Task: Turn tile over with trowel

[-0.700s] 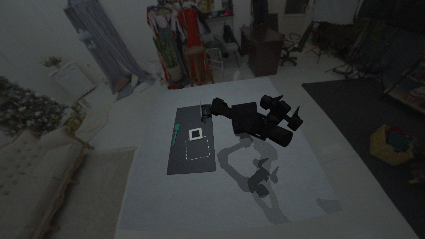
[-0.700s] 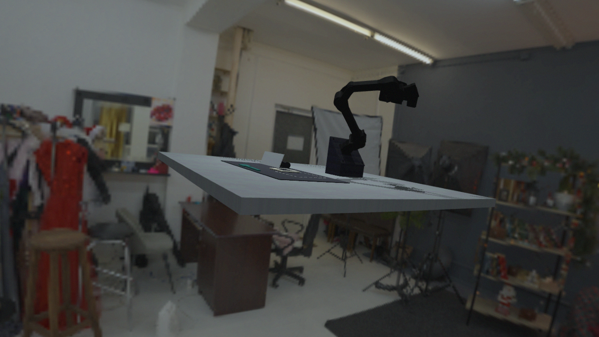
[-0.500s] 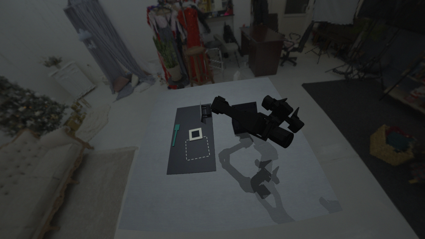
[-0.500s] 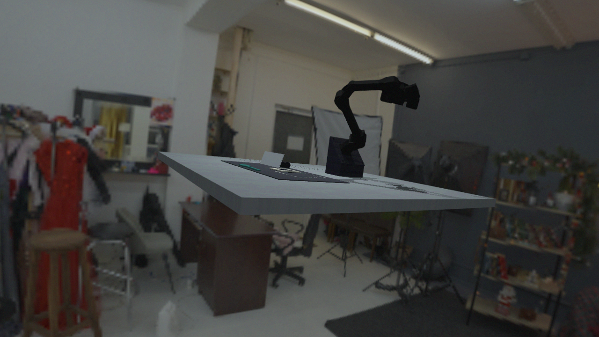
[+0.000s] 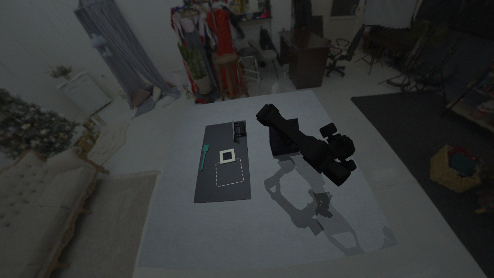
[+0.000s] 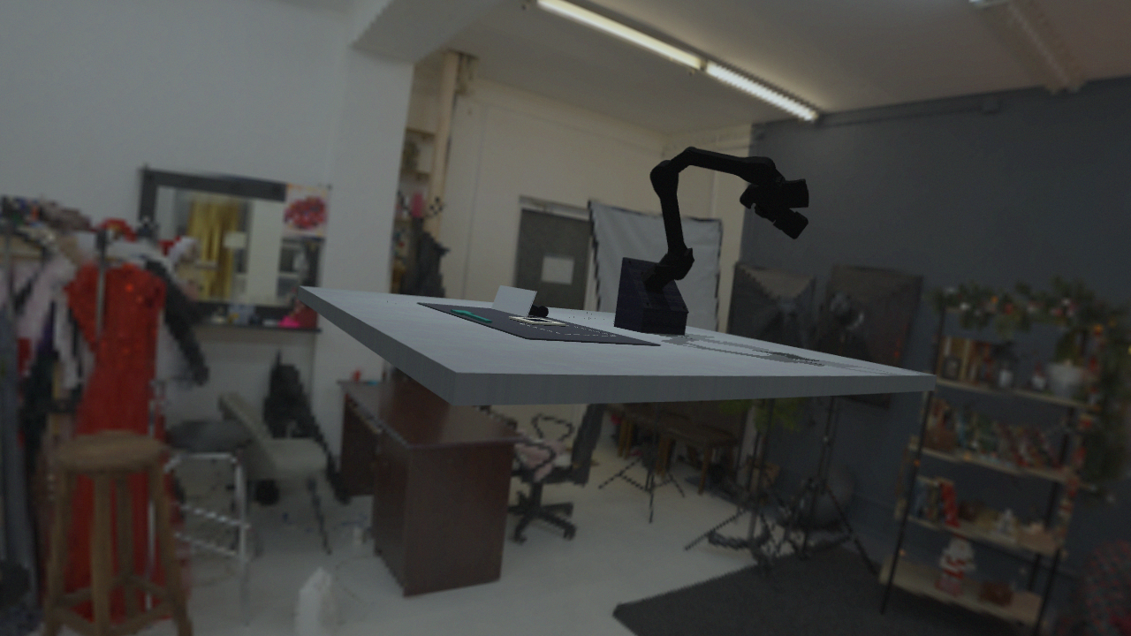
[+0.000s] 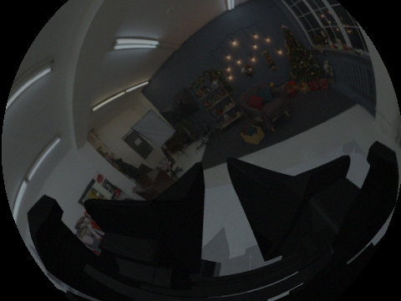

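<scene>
The tile is 59 cm ahead of my gripper tip, 35 cm below it and 21 cm to the right of it. The rest, counted from my gripper tip: teal trowel (76 cm ahead, 35 cm below, 24 cm to the right); then dark mat (62 cm ahead, 37 cm below, 22 cm to the right).
</scene>
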